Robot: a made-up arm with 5 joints.
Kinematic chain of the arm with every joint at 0, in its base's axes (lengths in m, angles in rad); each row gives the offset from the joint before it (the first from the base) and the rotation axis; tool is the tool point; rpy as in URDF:
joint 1: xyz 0.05 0 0.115 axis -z
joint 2: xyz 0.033 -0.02 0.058 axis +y
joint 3: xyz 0.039 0 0.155 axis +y
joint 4: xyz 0.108 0 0.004 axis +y
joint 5: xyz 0.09 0.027 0 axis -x
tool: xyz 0 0 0 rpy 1.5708 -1.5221 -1.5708
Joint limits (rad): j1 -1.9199..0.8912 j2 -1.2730..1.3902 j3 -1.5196..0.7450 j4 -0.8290..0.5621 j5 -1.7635..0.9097
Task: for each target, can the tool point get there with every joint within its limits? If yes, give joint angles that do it. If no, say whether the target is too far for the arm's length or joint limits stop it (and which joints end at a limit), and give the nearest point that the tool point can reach.
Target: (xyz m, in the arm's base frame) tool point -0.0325 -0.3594 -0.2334
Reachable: no: too far | nearest point 0.1874 -0.1590 -0.0348 | short by 0.358 m
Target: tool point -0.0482 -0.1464 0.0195
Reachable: no: joint limits stop it (at a limit: joint 1, joint 2, joint 3) | nearest point 0.0932 -0.0424 0.0241 | short by 0.176 m
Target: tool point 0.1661 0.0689 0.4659
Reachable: yes | joints -0.4834 -0.4929 -0.3365 0.1640 -1.3523
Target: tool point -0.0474 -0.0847 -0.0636
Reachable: no: joint limits stop it (at a limit: joint 1, joint 2, joint 3) | nearest point 0.1021 -0.0534 0.0056 | short by 0.168 m
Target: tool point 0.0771 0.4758 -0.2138
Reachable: no: too far | nearest point 0.0677 0.3114 0.0044 | short by 0.273 m
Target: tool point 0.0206 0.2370 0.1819
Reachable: yes | joints -1.6648 0.1957 0.4123 0.4212 -1.0088
